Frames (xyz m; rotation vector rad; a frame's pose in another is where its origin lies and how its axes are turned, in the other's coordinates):
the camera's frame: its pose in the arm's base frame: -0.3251 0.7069 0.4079 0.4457 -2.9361 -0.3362
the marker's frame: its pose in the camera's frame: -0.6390 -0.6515 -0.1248 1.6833 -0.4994 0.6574
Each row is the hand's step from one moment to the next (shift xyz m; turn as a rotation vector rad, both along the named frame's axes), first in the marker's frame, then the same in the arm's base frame.
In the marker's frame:
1: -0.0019 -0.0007 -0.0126 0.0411 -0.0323 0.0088
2: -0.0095 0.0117 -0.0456 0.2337 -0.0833 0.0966
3: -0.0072 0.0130 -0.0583 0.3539 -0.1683 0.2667
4: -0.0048 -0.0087 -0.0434 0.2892 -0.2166 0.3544
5: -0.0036 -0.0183 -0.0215 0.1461 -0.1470 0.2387
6: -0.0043 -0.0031 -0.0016 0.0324 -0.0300 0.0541
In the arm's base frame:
1: -0.0006 0.0125 0.0027 -0.0502 -0.0168 0.0037
2: 0.0074 0.0474 -0.0007 -0.2250 -0.1260 -0.0664
3: 0.0043 0.0600 -0.0020 -0.3453 -0.3158 -0.0755
4: -0.0070 0.0418 0.0135 -0.3041 -0.4045 -0.0074
5: -0.0099 0.0187 0.0190 -0.1648 -0.2688 0.0225
6: 0.0017 0.0014 0.0051 -0.0350 -0.0604 0.0027

